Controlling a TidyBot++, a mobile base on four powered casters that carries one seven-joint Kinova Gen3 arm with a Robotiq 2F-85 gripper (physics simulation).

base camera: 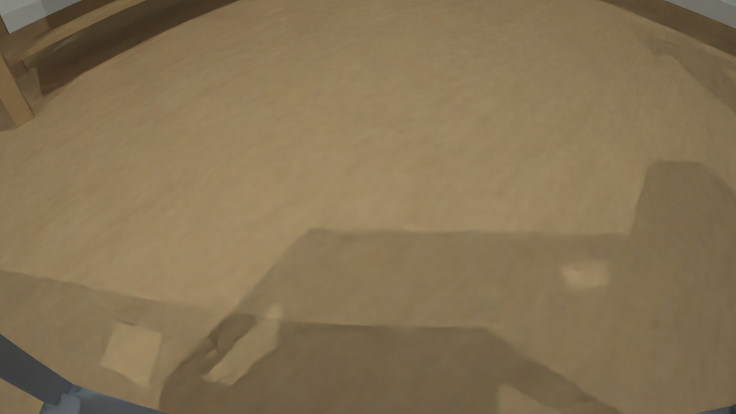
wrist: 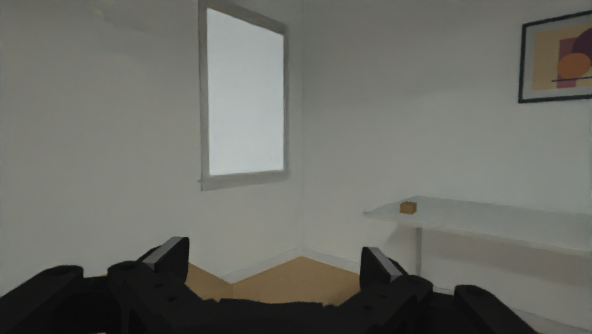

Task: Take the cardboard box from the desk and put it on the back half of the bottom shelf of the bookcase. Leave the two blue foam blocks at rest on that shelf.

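Frame: origin at the arm's base, x up, y back, z right, level; centimetres.
Seen in the pictures: gripper, between the fingertips: (wrist: 275, 261).
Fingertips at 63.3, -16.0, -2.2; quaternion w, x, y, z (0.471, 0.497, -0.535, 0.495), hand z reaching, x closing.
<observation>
A point is followed by its place in that frame, as x, y, z.
The cardboard box (wrist: 408, 208) @[35.4, -163.1, 53.4] is small and brown in the wrist view, right of centre. It sits near the left end of the pale desk (wrist: 505, 223) @[32.3, -146.1, 92.6], which stands along the right wall. My gripper (wrist: 275, 261) @[63.3, -16.0, -2.2] is open, with its two fingers wide apart at the bottom of the wrist view and nothing between them. The box is far beyond the fingers and to their right. The two blue foam blocks do not show in either view. No bookcase can be made out for certain.
In the base camera view, a wooden piece of furniture with an upright post (base camera: 15, 95) @[-32.2, -70.3, -89.2] and a low board (base camera: 84, 28) stands at the upper left. A window (wrist: 245, 95) @[106.0, -244.8, -47.5] and a framed picture (wrist: 574, 65) @[110.7, -172.7, 140.8] hang on the walls. Shadows fall across the brown floor (base camera: 360, 128) @[-39.6, -58.2, -6.3].
</observation>
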